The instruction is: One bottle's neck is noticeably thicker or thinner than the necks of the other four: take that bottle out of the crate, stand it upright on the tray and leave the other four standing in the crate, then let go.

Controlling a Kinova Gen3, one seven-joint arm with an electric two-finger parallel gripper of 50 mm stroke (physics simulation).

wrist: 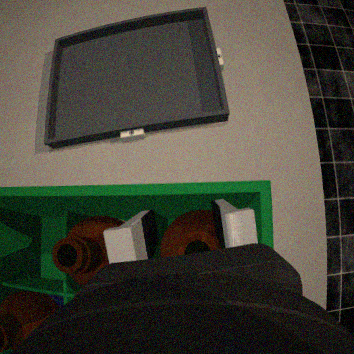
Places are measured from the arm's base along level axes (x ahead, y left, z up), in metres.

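Where they show: gripper, fingertip midpoint: [184, 222].
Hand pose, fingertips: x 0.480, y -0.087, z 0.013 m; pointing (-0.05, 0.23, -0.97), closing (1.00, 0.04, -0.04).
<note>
After its pixels a point has its place.
My gripper [184, 222] @(x 0.480, y -0.087, z 0.013 m) is open, one fingertip on each side of a brown bottle [176, 239] @(x 0.468, y -0.096, z -0.040 m) in the back right compartment of the green crate [135, 190] @(x 0.451, y -0.063, z 0.010 m). The fingers do not grip it; its dark mouth shows between them, and the arm's dark body hides its near side. A second brown bottle [89, 231] @(x 0.395, y -0.083, z -0.040 m) stands in the compartment to the left, its mouth toward the left. Part of a third brown bottle [31, 306] @(x 0.317, y -0.153, z -0.053 m) shows at the lower left. Other bottles are hidden or out of view. The dark grey tray [125, 80] @(x 0.402, y 0.136, z -0.160 m) lies beyond the crate and bears no bottle.
The crate's back and right walls rise close around the fingers, and a thin green divider [37, 287] @(x 0.312, y -0.136, z -0.076 m) runs at the lower left. The tray has raised edges and white clips [132, 133] @(x 0.411, y 0.046, z -0.150 m) on its near and right sides. A dark tiled floor [340, 150] lies beyond the table's right edge.
</note>
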